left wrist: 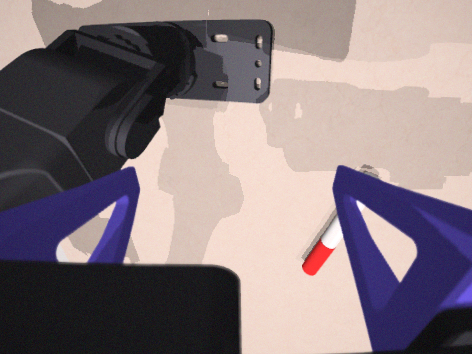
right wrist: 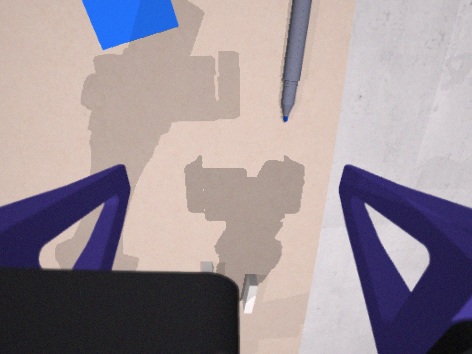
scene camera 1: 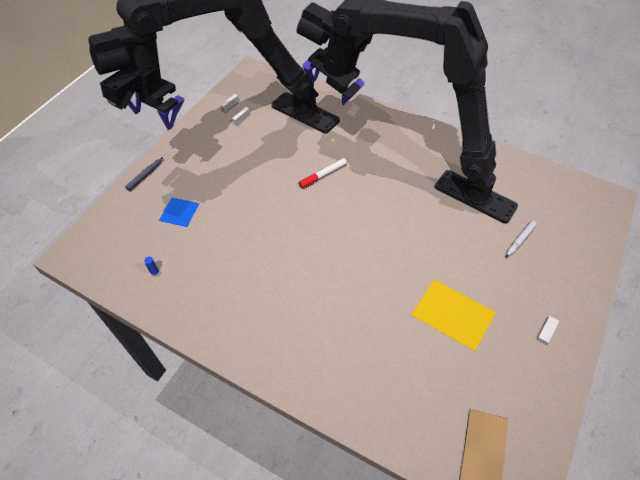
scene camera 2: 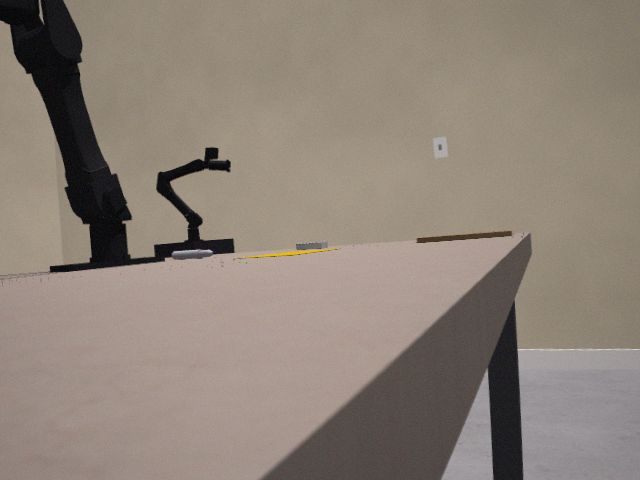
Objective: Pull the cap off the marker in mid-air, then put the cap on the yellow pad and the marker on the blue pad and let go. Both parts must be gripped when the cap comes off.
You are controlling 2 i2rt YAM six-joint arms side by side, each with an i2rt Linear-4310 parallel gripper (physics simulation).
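Frame: origin at the left arm's base, x ahead, y left, z up, level; metres.
Seen in the pictures: left gripper, fingertip midpoint: (left wrist: 236,177) (scene camera 1: 329,92); right gripper, fingertip midpoint: (right wrist: 234,176) (scene camera 1: 153,120); left arm's base, origin of the base link: (scene camera 1: 475,197) (scene camera 2: 111,266); right arm's base, origin of the base link: (left wrist: 170,60) (scene camera 1: 305,113).
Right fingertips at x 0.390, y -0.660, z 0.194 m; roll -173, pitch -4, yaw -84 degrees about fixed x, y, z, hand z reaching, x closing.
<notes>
Pixels of each thing's top centre, then the offset from my right fingertips to it.
- marker with a white body, middle of its top: (left wrist: 338,233) (scene camera 1: 323,170) dx -0.230, dy +0.310, dz -0.176 m
- red cap, middle of its top: (left wrist: 318,262) (scene camera 1: 308,178) dx -0.185, dy +0.296, dz -0.175 m
- yellow pad, middle of its top: (scene camera 2: 290,253) (scene camera 1: 453,313) dx -0.070, dy +0.766, dz -0.194 m
- blue pad, middle of its top: (scene camera 1: 179,211) dx +0.073, dy +0.092, dz -0.194 m
- grey pen, middle of its top: (right wrist: 296,59) (scene camera 1: 144,170) dx +0.035, dy -0.069, dz -0.177 m
- blue cylinder, middle of its top: (scene camera 1: 148,260) dx +0.229, dy +0.170, dz -0.146 m
- white pen, middle of its top: (scene camera 2: 194,249) (scene camera 1: 521,237) dx -0.326, dy +0.805, dz -0.177 m
- white block, middle of its top: (scene camera 2: 311,242) (scene camera 1: 549,329) dx -0.146, dy +0.947, dz -0.182 m
- tan board, middle of its top: (scene camera 2: 462,234) (scene camera 1: 484,453) dx +0.154, dy +0.947, dz -0.186 m
A marker with a white body (scene camera 1: 331,168) (left wrist: 332,235) and a red cap (scene camera 1: 308,180) (left wrist: 315,261) on one end lies on the table. In the left wrist view the left gripper's finger on the right of the picture partly covers the body. A yellow pad (scene camera 1: 454,314) (scene camera 2: 289,253) lies at the lower right of scene camera 1, a blue pad (scene camera 1: 178,212) (right wrist: 115,25) at the left. My left gripper (scene camera 1: 328,90) (left wrist: 236,177) is open and empty, raised beyond the marker. My right gripper (scene camera 1: 153,119) (right wrist: 234,176) is open and empty, raised near the table's left edge.
A grey pen (scene camera 1: 144,174) (right wrist: 296,45), a blue cylinder (scene camera 1: 151,266), a white pen (scene camera 1: 521,237) (scene camera 2: 191,254), a white block (scene camera 1: 547,329) (scene camera 2: 311,245), two small blocks (scene camera 1: 230,103) (scene camera 1: 240,115) and a tan board (scene camera 1: 484,444) (scene camera 2: 465,236) are on the table. Another arm (scene camera 2: 177,202) stands in the background.
</notes>
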